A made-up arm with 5 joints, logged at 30 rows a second.
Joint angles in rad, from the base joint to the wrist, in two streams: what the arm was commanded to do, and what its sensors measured. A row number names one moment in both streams.
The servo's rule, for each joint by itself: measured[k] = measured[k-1] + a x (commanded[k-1-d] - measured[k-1]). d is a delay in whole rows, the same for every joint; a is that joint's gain. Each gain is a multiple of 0.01, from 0.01 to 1. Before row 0 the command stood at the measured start. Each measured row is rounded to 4 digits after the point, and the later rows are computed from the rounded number. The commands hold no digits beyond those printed.
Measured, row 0:
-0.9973, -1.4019, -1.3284, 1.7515, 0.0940
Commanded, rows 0 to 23:
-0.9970, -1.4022, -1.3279, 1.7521, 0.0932
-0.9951, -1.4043, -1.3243, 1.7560, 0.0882
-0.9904, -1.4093, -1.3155, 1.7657, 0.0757
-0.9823, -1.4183, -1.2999, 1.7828, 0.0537
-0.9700, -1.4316, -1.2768, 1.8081, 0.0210
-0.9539, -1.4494, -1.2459, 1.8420, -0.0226
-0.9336, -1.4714, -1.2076, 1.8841, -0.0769
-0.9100, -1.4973, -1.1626, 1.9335, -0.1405
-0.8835, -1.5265, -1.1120, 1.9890, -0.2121
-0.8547, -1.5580, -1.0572, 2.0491, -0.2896
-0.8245, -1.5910, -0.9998, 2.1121, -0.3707
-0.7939, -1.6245, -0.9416, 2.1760, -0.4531
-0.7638, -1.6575, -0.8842, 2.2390, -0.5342
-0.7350, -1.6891, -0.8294, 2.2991, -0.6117
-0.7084, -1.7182, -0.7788, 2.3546, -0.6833
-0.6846, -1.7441, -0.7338, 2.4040, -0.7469
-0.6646, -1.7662, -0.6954, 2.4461, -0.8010
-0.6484, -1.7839, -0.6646, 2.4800, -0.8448
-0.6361, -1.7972, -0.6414, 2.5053, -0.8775
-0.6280, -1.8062, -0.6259, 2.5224, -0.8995
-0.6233, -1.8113, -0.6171, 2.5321, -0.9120
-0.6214, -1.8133, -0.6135, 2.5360, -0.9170
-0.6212, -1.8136, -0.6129, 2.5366, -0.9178
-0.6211, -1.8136, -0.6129, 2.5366, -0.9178
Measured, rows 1 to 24:
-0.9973, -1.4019, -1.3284, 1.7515, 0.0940
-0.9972, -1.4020, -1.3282, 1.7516, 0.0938
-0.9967, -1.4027, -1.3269, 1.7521, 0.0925
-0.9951, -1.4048, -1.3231, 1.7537, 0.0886
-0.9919, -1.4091, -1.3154, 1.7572, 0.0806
-0.9864, -1.4163, -1.3027, 1.7633, 0.0669
-0.9783, -1.4269, -1.2840, 1.7727, 0.0463
-0.9671, -1.4411, -1.2588, 1.7861, 0.0180
-0.9528, -1.4591, -1.2271, 1.8038, -0.0185
-0.9355, -1.4807, -1.1891, 1.8260, -0.0630
-0.9153, -1.5054, -1.1456, 1.8528, -0.1151
-0.8926, -1.5328, -1.0975, 1.8839, -0.1739
-0.8679, -1.5621, -1.0461, 1.9190, -0.2381
-0.8419, -1.5926, -0.9927, 1.9574, -0.3062
-0.8152, -1.6235, -0.9388, 1.9984, -0.3765
-0.7885, -1.6538, -0.8860, 2.0411, -0.4471
-0.7625, -1.6827, -0.8358, 2.0846, -0.5161
-0.7380, -1.7094, -0.7895, 2.1280, -0.5816
-0.7156, -1.7332, -0.7483, 2.1702, -0.6421
-0.6957, -1.7537, -0.7130, 2.2104, -0.6962
-0.6788, -1.7705, -0.6843, 2.2478, -0.7430
-0.6649, -1.7836, -0.6621, 2.2819, -0.7819
-0.6540, -1.7931, -0.6461, 2.3124, -0.8130
-0.6458, -1.7997, -0.6351, 2.3393, -0.8371
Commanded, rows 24 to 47:
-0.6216, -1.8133, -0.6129, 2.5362, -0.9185
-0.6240, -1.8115, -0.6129, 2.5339, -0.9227
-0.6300, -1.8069, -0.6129, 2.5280, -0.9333
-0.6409, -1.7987, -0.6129, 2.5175, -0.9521
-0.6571, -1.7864, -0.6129, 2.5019, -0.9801
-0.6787, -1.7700, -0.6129, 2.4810, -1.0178
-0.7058, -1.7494, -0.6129, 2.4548, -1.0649
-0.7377, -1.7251, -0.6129, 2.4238, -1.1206
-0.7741, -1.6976, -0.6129, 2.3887, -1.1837
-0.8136, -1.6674, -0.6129, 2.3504, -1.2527
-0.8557, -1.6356, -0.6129, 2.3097, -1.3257
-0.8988, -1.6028, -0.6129, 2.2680, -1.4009
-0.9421, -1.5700, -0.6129, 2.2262, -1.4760
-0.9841, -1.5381, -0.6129, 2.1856, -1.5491
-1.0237, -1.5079, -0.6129, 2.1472, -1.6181
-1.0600, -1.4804, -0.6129, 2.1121, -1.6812
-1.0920, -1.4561, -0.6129, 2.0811, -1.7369
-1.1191, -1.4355, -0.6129, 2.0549, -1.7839
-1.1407, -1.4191, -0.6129, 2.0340, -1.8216
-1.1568, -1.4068, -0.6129, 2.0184, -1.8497
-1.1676, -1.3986, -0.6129, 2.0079, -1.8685
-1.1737, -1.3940, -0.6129, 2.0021, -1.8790
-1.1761, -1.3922, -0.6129, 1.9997, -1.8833
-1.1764, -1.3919, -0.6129, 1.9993, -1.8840
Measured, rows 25 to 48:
-0.6396, -1.8041, -0.6278, 2.3630, -0.8557
-0.6351, -1.8070, -0.6229, 2.3838, -0.8701
-0.6323, -1.8084, -0.6196, 2.4018, -0.8822
-0.6317, -1.8079, -0.6174, 2.4169, -0.8940
-0.6340, -1.8050, -0.6159, 2.4290, -0.9074
-0.6398, -1.7990, -0.6149, 2.4377, -0.9241
-0.6495, -1.7897, -0.6142, 2.4429, -0.9457
-0.6636, -1.7768, -0.6138, 2.4443, -0.9731
-0.6821, -1.7603, -0.6135, 2.4418, -1.0070
-0.7051, -1.7402, -0.6133, 2.4354, -1.0476
-0.7322, -1.7169, -0.6132, 2.4252, -1.0948
-0.7631, -1.6909, -0.6131, 2.4113, -1.1479
-0.7970, -1.6627, -0.6130, 2.3941, -1.2061
-0.8333, -1.6330, -0.6130, 2.3740, -1.2682
-0.8710, -1.6026, -0.6130, 2.3514, -1.3328
-0.9092, -1.5723, -0.6130, 2.3269, -1.3984
-0.9469, -1.5429, -0.6130, 2.3011, -1.4634
-0.9832, -1.5151, -0.6130, 2.2747, -1.5263
-1.0172, -1.4896, -0.6130, 2.2483, -1.5855
-1.0481, -1.4670, -0.6130, 2.2226, -1.6398
-1.0753, -1.4477, -0.6130, 2.1981, -1.6881
-1.0984, -1.4320, -0.6130, 2.1753, -1.7296
-1.1172, -1.4198, -0.6130, 2.1545, -1.7640
-1.1319, -1.4110, -0.6130, 2.1359, -1.7914

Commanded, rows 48 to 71:
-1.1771, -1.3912, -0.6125, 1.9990, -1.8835
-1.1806, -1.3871, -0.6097, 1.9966, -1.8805
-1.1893, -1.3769, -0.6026, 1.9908, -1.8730
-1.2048, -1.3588, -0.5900, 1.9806, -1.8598
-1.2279, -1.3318, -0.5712, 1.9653, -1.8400
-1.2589, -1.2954, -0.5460, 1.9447, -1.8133
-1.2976, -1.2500, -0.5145, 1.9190, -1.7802
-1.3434, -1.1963, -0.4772, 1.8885, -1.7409
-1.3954, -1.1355, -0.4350, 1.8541, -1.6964
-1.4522, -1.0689, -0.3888, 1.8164, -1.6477
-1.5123, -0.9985, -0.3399, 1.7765, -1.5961
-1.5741, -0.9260, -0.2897, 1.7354, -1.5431
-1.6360, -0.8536, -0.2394, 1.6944, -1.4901
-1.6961, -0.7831, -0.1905, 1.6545, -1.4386
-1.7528, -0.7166, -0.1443, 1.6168, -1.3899
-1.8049, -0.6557, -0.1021, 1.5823, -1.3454
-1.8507, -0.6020, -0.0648, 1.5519, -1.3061
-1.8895, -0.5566, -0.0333, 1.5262, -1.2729
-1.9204, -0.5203, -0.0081, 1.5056, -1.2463
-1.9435, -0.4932, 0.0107, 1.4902, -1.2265
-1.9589, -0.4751, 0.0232, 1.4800, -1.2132
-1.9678, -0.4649, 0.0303, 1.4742, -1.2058
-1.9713, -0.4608, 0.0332, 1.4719, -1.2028
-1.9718, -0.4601, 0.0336, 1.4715, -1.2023
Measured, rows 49 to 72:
-1.1430, -1.4049, -0.6130, 2.1195, -1.8127
-1.1515, -1.4005, -0.6128, 2.1050, -1.8290
-1.1588, -1.3962, -0.6118, 2.0920, -1.8408
-1.1664, -1.3900, -0.6088, 2.0799, -1.8482
-1.1760, -1.3800, -0.6026, 2.0680, -1.8509
-1.1890, -1.3646, -0.5922, 2.0557, -1.8484
-1.2065, -1.3425, -0.5770, 2.0424, -1.8403
-1.2293, -1.3129, -0.5564, 2.0276, -1.8265
-1.2578, -1.2756, -0.5303, 2.0109, -1.8068
-1.2922, -1.2308, -0.4989, 1.9921, -1.7814
-1.3322, -1.1790, -0.4626, 1.9710, -1.7506
-1.3772, -1.1212, -0.4221, 1.9477, -1.7151
-1.4264, -1.0587, -0.3784, 1.9222, -1.6755
-1.4788, -0.9931, -0.3325, 1.8949, -1.6329
-1.5331, -0.9259, -0.2856, 1.8661, -1.5882
-1.5880, -0.8589, -0.2390, 1.8362, -1.5426
-1.6422, -0.7939, -0.1938, 1.8057, -1.4972
-1.6943, -0.7325, -0.1512, 1.7752, -1.4532
-1.7431, -0.6762, -0.1123, 1.7453, -1.4117
-1.7874, -0.6263, -0.0779, 1.7165, -1.3737
-1.8264, -0.5837, -0.0487, 1.6893, -1.3398
-1.8595, -0.5489, -0.0250, 1.6642, -1.3107
-1.8866, -0.5220, -0.0068, 1.6414, -1.2866
-1.9078, -0.5024, 0.0064, 1.6211, -1.2673

